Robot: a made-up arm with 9 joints.
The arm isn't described. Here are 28 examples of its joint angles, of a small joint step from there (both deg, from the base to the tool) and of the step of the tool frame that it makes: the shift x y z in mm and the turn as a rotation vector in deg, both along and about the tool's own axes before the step.
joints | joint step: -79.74 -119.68 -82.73 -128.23 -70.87 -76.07 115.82 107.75 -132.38 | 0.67 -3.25 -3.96 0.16 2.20 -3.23 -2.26 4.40 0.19
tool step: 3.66 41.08 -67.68 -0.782 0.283 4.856
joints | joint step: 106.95 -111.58 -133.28 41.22 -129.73 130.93 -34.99 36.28 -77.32 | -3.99 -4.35 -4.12 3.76 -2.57 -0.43 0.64 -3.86 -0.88
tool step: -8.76 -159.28 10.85 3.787 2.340 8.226
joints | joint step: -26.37 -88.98 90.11 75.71 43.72 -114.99 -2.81 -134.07 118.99 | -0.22 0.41 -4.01 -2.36 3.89 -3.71 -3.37 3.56 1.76
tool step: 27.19 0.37 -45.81 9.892 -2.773 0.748
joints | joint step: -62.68 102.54 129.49 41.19 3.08 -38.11 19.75 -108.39 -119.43 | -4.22 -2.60 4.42 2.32 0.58 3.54 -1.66 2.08 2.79
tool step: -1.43 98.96 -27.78 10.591 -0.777 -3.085
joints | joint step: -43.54 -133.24 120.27 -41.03 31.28 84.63 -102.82 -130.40 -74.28 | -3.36 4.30 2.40 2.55 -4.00 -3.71 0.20 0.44 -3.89
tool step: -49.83 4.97 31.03 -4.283 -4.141 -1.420
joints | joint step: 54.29 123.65 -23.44 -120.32 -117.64 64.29 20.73 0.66 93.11 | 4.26 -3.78 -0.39 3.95 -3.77 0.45 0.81 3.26 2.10
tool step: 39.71 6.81 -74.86 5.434 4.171 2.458
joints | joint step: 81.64 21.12 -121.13 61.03 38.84 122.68 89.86 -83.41 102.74 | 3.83 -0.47 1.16 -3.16 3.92 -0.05 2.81 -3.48 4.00
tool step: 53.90 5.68 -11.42 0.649 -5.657 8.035
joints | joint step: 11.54 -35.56 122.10 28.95 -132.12 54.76 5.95 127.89 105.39 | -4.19 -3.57 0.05 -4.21 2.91 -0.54 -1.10 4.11 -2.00
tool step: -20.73 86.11 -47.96 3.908 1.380 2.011
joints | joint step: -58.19 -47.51 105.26 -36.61 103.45 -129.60 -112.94 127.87 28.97 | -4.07 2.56 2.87 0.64 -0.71 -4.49 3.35 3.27 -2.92
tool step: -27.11 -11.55 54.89 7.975 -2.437 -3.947
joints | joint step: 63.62 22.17 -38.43 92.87 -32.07 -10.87 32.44 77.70 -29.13 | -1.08 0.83 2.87 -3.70 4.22 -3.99 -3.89 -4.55 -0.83
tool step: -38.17 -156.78 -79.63 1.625 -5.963 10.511
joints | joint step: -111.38 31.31 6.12 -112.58 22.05 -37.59 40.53 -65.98 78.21 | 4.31 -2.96 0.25 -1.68 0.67 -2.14 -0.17 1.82 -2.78
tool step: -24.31 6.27 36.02 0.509 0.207 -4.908
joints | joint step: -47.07 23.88 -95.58 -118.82 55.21 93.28 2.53 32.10 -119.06 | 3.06 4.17 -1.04 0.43 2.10 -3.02 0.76 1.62 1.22
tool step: -25.56 39.18 88.66 0.099 1.844 -1.126
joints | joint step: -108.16 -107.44 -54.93 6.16 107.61 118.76 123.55 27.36 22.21 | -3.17 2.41 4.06 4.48 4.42 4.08 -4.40 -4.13 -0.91
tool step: 84.76 -34.51 67.60 8.952 2.346 -4.151
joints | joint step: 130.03 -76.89 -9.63 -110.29 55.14 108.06 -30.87 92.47 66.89 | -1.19 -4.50 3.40 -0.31 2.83 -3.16 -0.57 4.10 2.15
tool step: 17.03 61.96 11.34 5.881 1.280 6.346
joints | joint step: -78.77 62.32 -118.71 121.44 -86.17 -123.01 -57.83 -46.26 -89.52 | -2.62 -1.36 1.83 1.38 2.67 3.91 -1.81 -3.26 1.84
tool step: 51.35 -79.26 27.94 0.016 2.545 7.397
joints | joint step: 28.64 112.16 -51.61 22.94 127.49 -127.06 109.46 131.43 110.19 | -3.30 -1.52 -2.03 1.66 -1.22 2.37 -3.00 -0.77 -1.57
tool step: 33.96 32.82 -26.19 -0.406 -1.125 1.801
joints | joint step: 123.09 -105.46 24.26 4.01 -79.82 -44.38 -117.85 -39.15 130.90 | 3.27 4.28 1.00 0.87 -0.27 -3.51 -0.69 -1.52 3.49
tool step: 6.53 -43.35 -0.10 -6.291 3.198 3.874
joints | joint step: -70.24 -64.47 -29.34 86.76 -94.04 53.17 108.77 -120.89 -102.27 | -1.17 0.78 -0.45 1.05 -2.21 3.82 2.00 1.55 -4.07
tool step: -17.34 1.31 21.16 0.157 -0.599 1.812
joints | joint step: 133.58 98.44 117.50 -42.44 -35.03 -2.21 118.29 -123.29 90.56 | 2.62 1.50 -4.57 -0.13 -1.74 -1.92 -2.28 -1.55 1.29
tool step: -45.82 -25.25 48.37 -7.264 1.373 -5.025
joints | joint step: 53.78 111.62 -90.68 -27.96 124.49 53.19 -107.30 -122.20 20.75 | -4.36 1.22 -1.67 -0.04 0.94 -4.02 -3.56 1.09 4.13
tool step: 35.99 55.58 13.95 -6.852 3.267 0.897
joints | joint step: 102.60 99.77 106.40 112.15 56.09 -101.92 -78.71 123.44 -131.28 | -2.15 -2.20 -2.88 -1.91 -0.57 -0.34 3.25 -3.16 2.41
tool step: -8.86 14.40 29.92 2.065 4.262 -0.939
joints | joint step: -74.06 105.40 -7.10 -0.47 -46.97 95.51 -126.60 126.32 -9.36 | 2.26 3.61 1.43 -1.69 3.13 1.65 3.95 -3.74 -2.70
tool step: 31.25 16.13 10.77 -0.034 -2.137 -5.366
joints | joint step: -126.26 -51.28 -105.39 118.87 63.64 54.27 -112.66 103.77 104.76 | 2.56 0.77 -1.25 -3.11 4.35 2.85 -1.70 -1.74 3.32
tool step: 18.04 54.10 30.29 -4.683 3.285 6.571
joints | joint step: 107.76 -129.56 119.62 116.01 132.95 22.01 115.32 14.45 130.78 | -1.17 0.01 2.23 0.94 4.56 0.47 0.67 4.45 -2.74
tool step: -85.43 14.30 -9.10 2.011 -7.904 -1.236
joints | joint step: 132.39 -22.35 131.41 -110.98 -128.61 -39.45 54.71 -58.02 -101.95 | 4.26 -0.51 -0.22 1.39 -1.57 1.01 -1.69 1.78 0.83
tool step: -41.05 -36.67 31.56 1.611 -2.662 0.232
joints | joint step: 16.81 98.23 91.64 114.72 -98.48 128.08 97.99 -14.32 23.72 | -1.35 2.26 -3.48 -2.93 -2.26 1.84 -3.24 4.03 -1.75
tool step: -8.33 20.80 4.02 2.656 -0.705 -9.742
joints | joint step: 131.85 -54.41 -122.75 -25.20 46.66 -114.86 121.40 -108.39 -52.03 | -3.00 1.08 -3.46 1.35 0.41 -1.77 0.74 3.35 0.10
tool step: 10.20 -63.15 81.35 1.330 -2.097 -3.932
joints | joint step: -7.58 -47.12 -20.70 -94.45 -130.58 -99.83 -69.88 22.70 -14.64 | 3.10 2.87 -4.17 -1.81 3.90 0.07 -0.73 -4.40 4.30
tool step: -26.35 -54.92 -30.52 -2.979 0.181 5.301
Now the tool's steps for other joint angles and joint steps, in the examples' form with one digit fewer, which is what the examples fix.
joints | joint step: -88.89 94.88 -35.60 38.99 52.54 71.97 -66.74 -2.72 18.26 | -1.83 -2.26 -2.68 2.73 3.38 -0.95 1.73 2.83 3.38
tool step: 83.4 -27.6 0.9 -2.94 -0.21 0.71
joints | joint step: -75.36 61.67 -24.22 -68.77 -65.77 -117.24 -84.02 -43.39 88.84 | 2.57 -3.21 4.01 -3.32 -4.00 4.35 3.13 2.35 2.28
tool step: 19.2 18.4 25.7 -1.91 -6.31 7.92
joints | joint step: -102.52 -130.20 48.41 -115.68 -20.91 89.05 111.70 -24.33 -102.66 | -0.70 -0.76 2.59 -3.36 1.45 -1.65 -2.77 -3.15 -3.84
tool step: 30.5 11.0 23.7 2.69 6.27 -5.03
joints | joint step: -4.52 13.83 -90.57 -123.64 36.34 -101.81 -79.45 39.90 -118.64 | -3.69 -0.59 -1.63 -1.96 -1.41 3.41 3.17 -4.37 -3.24
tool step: -45.6 -20.8 -21.8 4.40 -1.14 -5.50
